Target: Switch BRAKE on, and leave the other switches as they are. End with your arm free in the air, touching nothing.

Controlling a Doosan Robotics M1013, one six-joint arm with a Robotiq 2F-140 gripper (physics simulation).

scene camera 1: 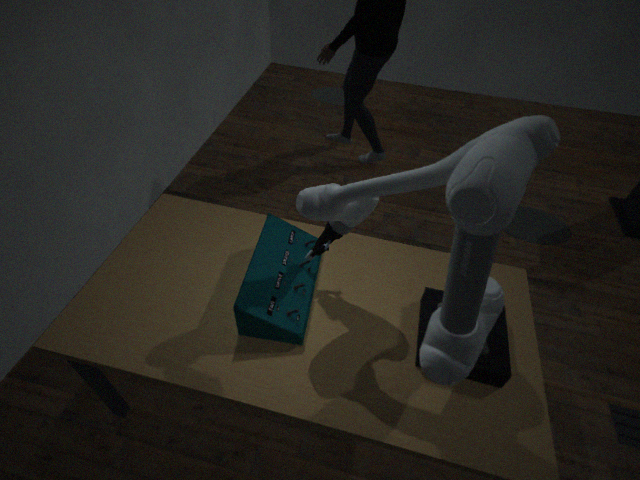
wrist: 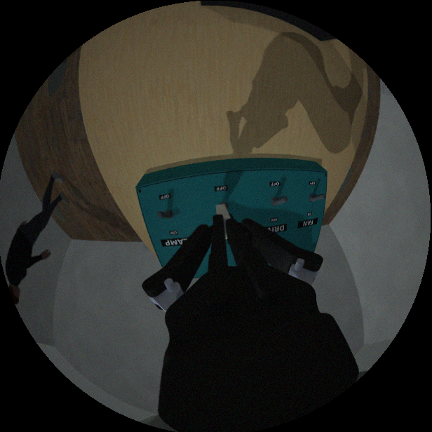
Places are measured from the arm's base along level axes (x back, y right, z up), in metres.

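Where they show: gripper, fingertip midpoint: (scene camera 1: pixel 308 258).
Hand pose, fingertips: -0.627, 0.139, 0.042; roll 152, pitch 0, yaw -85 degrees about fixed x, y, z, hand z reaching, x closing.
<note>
After its pixels a point has its place, as x, y, z.
A teal sloped switch panel (scene camera 1: pixel 258 273) @[-0.784, -0.014, 0.075] (wrist: pixel 195 185) stands on the table. In the wrist view the LAMP lever (wrist: pixel 165 214) is at the left, the DRIVE lever (wrist: pixel 279 201) right of centre and the FAN lever (wrist: pixel 316 198) at the right; these three look alike. The BRAKE lever and its name label are hidden by the fingers in the wrist view, so its position cannot be told. My gripper (scene camera 1: pixel 309 255) @[-0.627, 0.139, 0.042] (wrist: pixel 220 211) is shut and empty, its tips over the second switch column, between LAMP and DRIVE. Whether they touch the lever or panel cannot be told.
The panel stands on a light wooden table (scene camera 1: pixel 186 227) @[-1.264, 0.283, -0.092] (wrist: pixel 165 100). The arm's dark base block (scene camera 1: pixel 496 361) @[0.118, -0.103, 0.000] is at the table's right. A person (scene camera 1: pixel 361 72) (wrist: pixel 22 250) is on the floor beyond the table. A grey wall (scene camera 1: pixel 103 103) rises at the left.
</note>
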